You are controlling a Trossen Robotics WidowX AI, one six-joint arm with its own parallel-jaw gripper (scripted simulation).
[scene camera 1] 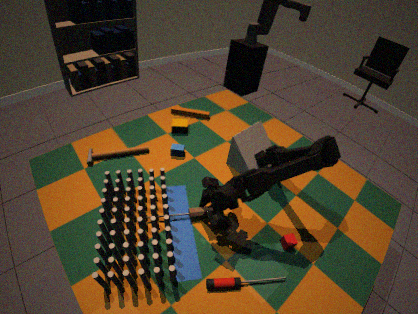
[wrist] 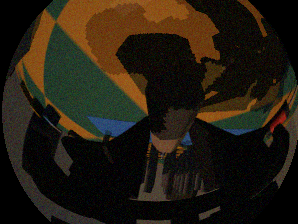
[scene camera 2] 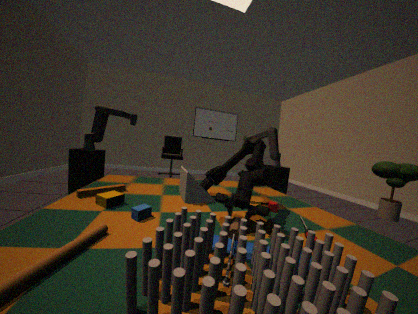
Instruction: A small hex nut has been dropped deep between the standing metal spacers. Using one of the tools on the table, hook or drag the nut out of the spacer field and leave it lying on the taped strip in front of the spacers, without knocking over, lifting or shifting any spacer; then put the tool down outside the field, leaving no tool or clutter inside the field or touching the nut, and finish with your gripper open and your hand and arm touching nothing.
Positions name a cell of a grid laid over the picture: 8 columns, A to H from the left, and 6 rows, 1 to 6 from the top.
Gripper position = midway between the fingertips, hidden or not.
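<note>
A thin hook tool (wrist: E3) is visible. The gripper (wrist: E4) is visible too; scene camera 1 shows the gripper (scene camera 1: D5), and scene camera 2 shows the gripper (scene camera 2: E5).
</note>
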